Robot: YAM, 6 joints.
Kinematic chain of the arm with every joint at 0, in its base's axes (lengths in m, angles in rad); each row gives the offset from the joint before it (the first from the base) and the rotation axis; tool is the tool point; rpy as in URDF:
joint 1: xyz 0 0 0.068 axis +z
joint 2: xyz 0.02 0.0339 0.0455 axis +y
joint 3: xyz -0.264 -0.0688 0 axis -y
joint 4: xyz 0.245 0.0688 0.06 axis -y
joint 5: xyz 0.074 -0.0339 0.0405 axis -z
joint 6: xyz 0.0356 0 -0.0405 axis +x
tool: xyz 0 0 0 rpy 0 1.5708 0
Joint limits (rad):
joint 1: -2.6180..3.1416
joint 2: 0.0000..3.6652
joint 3: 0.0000..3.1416
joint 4: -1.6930..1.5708
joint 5: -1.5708..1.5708
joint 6: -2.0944..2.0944
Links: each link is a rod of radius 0.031 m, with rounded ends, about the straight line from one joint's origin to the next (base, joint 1, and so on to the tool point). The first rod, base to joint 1, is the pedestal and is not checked.
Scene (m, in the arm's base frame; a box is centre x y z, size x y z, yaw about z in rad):
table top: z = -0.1
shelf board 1: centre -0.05 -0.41 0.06 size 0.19 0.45 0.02 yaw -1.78
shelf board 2: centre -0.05 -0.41 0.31 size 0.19 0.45 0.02 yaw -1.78
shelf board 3: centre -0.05 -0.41 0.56 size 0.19 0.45 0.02 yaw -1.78
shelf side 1: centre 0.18 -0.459 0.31 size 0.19 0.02 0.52 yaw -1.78
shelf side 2: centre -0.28 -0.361 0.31 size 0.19 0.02 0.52 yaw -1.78
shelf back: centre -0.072 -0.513 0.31 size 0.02 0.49 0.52 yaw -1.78
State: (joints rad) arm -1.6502 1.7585 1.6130 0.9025 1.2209 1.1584
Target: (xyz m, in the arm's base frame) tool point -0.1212 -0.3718 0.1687
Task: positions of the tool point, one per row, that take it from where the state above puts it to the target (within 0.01 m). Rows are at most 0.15 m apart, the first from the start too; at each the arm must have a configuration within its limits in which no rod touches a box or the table.
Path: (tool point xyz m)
1: -0.0460 -0.3190 0.4687
2: -0.0334 -0.2583 0.4686
3: -0.0257 -0.2001 0.4559
4: -0.0467 -0.2406 0.3590
5: -0.0702 -0.2419 0.2589
6: -0.0861 -0.2065 0.1687
7: -0.0985 -0.2624 0.1780
8: -0.1103 -0.3181 0.1779
9: -0.1212 -0.3718 0.1687

